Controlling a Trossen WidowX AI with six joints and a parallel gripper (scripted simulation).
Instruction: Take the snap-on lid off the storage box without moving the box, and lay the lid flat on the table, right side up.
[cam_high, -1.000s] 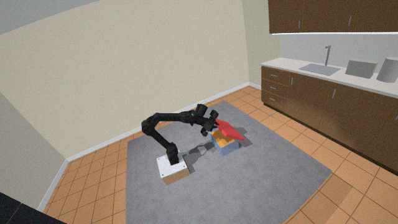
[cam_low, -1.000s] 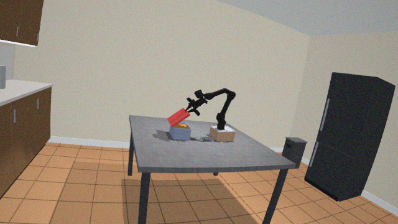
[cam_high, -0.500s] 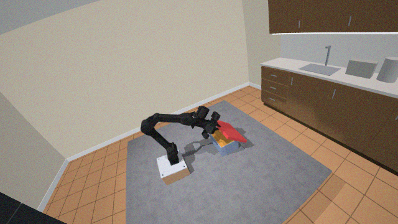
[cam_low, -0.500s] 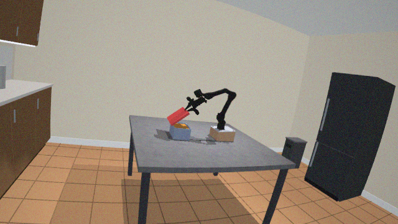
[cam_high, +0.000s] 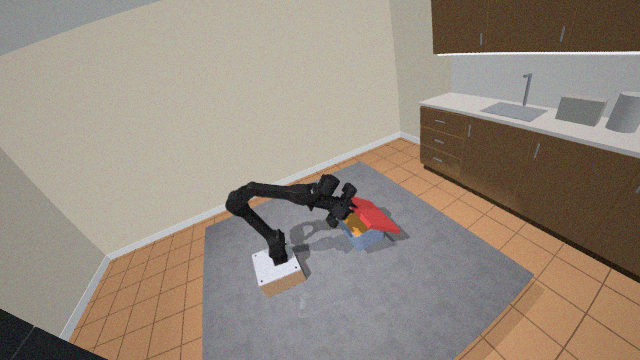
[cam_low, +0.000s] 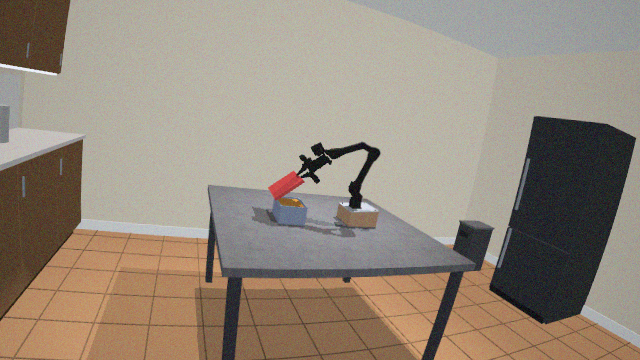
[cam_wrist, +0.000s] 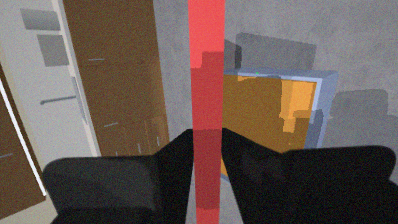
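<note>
Now: gripper tip 70 mm short of the lid and 50 mm above it. From my gripper tip the other things lie so: storage box: 40 mm ahead, 70 mm to the left, 180 mm below.
</note>
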